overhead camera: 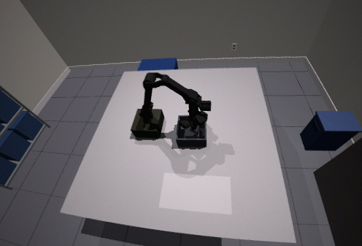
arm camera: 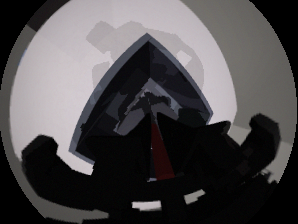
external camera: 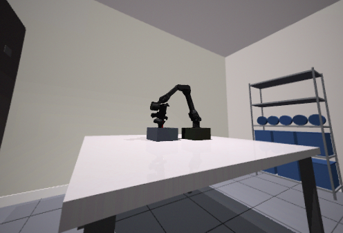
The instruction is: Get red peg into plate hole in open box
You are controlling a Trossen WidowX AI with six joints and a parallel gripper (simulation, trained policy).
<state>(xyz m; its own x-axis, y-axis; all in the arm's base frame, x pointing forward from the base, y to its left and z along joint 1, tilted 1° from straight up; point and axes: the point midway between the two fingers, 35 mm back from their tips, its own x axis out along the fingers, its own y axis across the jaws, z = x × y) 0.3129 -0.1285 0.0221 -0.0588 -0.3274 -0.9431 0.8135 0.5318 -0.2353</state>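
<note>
Right now my gripper tip is 10 mm past the red peg, 30 mm to the right of it and 30 mm below it. Round my gripper tip: grey plate (20 mm behind, 20 mm to the left, 40 mm below); dark box (20 mm behind, 20 mm to the left, 60 mm below).
</note>
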